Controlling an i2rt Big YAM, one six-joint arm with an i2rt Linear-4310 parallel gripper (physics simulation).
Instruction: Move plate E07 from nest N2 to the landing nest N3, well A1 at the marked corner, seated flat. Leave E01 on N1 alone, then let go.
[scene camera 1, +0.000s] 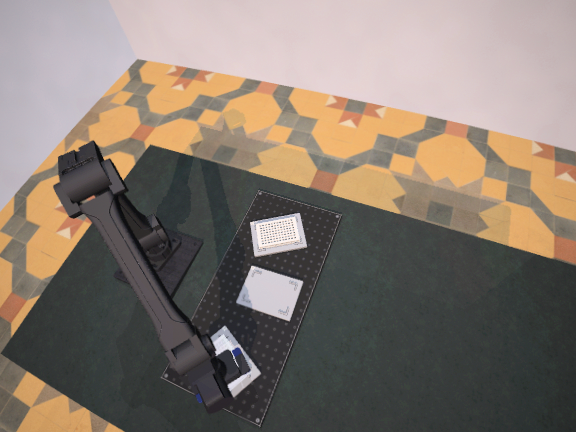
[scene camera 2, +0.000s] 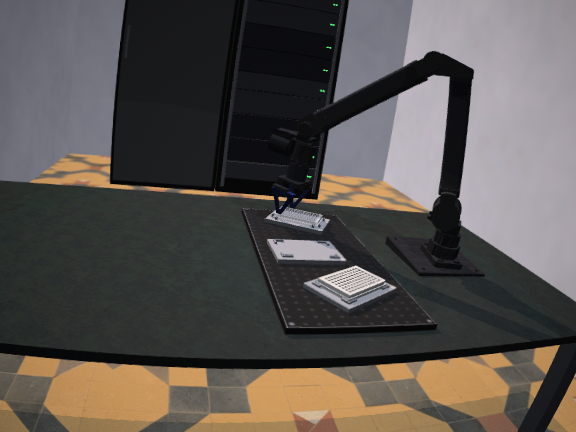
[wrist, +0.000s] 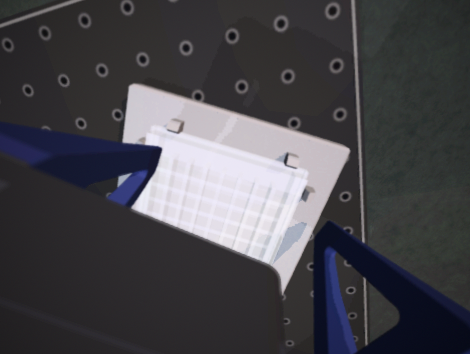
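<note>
A clear plate with a well grid (scene camera 1: 221, 344) (scene camera 2: 302, 216) (wrist: 215, 200) sits on a white nest (scene camera 1: 252, 374) (wrist: 260, 137) with small corner posts, at the far end in scene view 2. My gripper (scene camera 2: 286, 210) (wrist: 243, 195) is open, with nothing between its fingers. In the wrist view the left fingertip overlaps the plate's left edge; the right fingertip is well off its right side. The middle nest (scene camera 1: 270, 294) (scene camera 2: 302, 251) is bare. A cream well plate (scene camera 1: 277, 233) (scene camera 2: 352, 281) sits on the third nest (scene camera 1: 280, 252) (scene camera 2: 321, 295). No labels or A1 mark are readable.
All three nests are on a dark perforated board (scene camera 1: 300, 260) (scene camera 2: 305, 317) (wrist: 165, 30) on a dark green table (scene camera 1: 425, 325) (scene camera 2: 150, 280). The arm's base plate (scene camera 2: 407, 257) is beside the board. Dark cabinets (scene camera 2: 170, 100) stand behind the table.
</note>
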